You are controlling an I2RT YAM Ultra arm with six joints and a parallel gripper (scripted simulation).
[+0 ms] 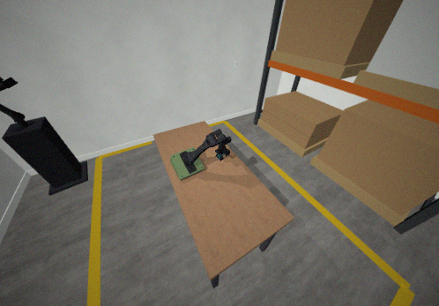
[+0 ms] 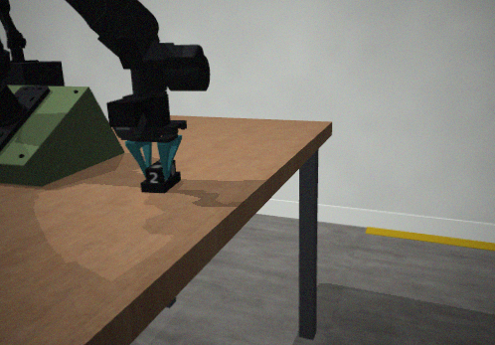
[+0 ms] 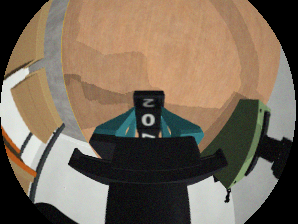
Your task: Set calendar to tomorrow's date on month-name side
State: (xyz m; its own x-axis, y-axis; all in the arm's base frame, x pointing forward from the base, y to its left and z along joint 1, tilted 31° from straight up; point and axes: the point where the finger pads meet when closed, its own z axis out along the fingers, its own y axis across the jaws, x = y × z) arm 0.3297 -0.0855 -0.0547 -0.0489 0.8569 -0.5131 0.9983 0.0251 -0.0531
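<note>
My gripper is now right at the black cube. The rest, counted from my hand: black tray (20 mm to the left, 20 mm below).
</note>
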